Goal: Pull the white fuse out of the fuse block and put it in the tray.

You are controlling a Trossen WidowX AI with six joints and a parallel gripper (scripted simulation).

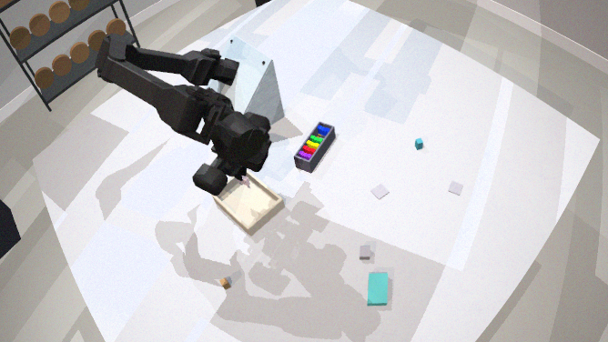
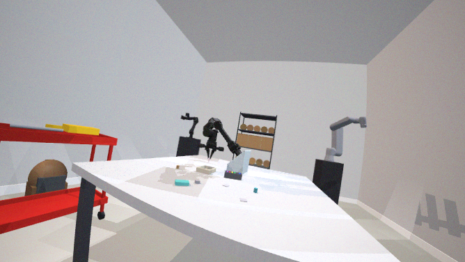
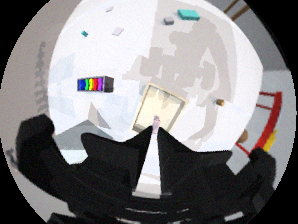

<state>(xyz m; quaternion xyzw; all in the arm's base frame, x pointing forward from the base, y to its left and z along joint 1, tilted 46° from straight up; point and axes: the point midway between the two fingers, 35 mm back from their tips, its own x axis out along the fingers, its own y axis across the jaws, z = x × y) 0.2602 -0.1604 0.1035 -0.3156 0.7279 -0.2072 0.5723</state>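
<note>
My gripper tip is 9 cm above the beige tray and 1 cm to the left of it. The rest, counted from my gripper tip: white fuse (1 cm below); brown cube (18 cm to the right, 11 cm ahead, 8 cm below); grey cube (27 cm ahead, 9 cm below, 6 cm to the left).
</note>
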